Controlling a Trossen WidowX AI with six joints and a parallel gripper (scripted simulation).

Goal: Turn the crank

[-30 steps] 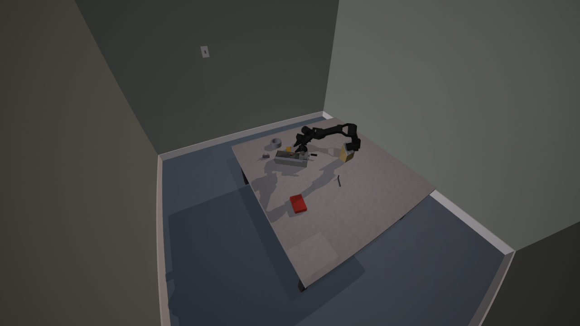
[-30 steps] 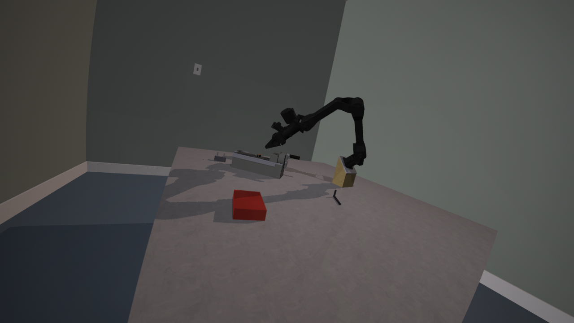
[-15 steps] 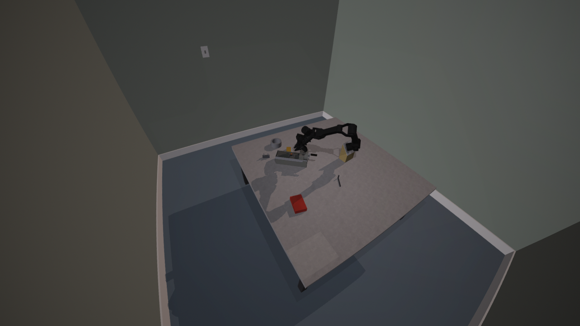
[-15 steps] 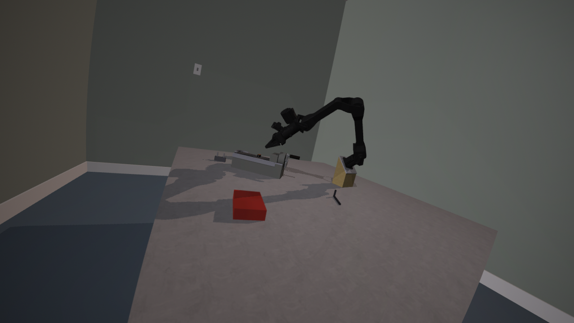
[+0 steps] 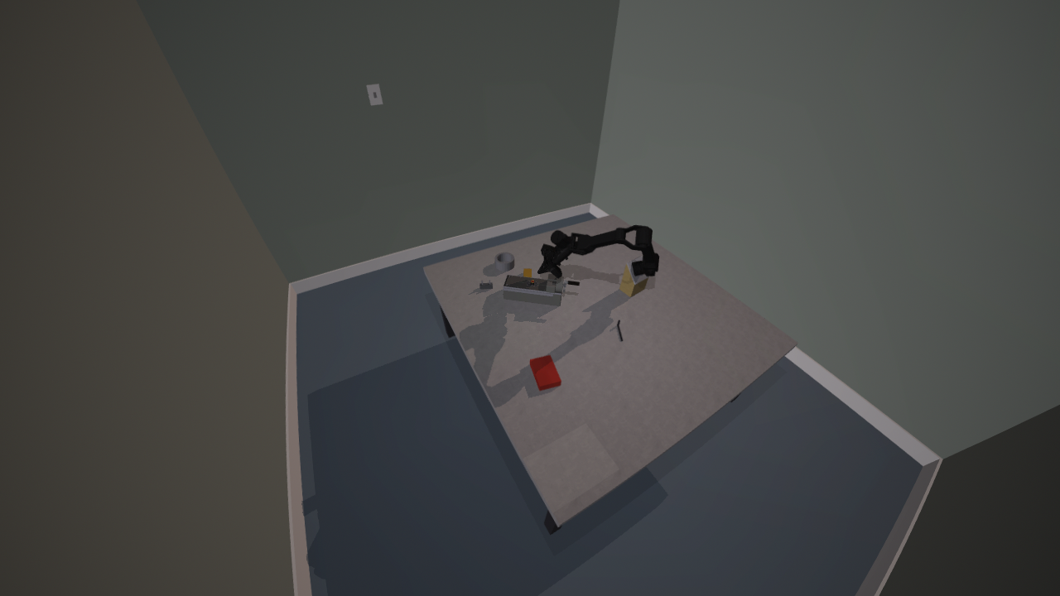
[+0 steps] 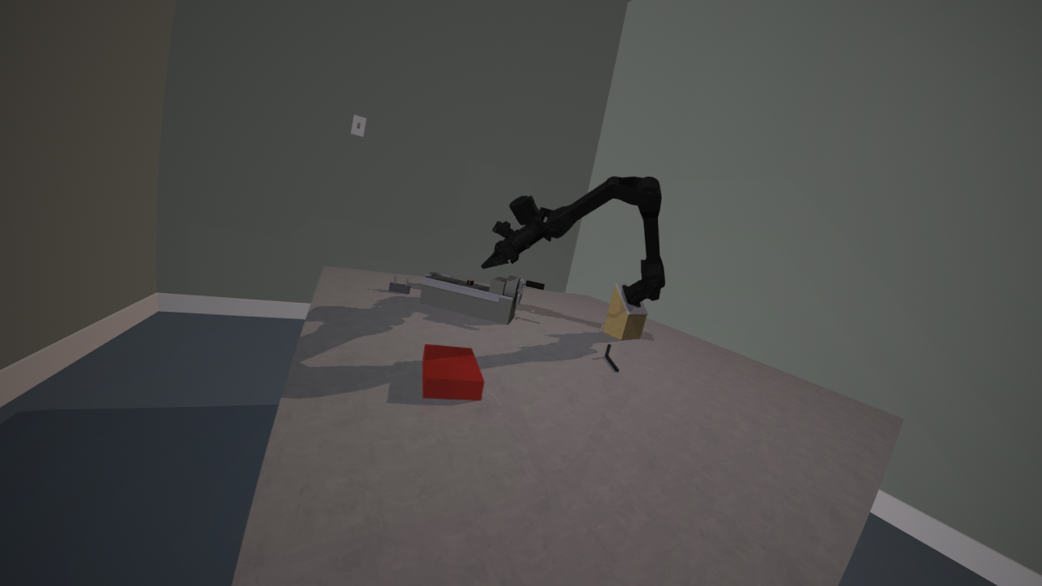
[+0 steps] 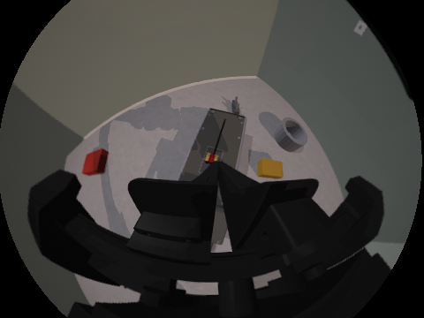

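Right now my gripper tip is 2 cm short of the red pointer and 5 cm above it. Also, from my gripper tip: dark clip (19 cm ahead, 15 cm to the right, 11 cm below); black crank handle (11 cm behind, 12 cm to the left, 1 cm below); yellow block (3 cm behind, 14 cm to the right, 12 cm below).
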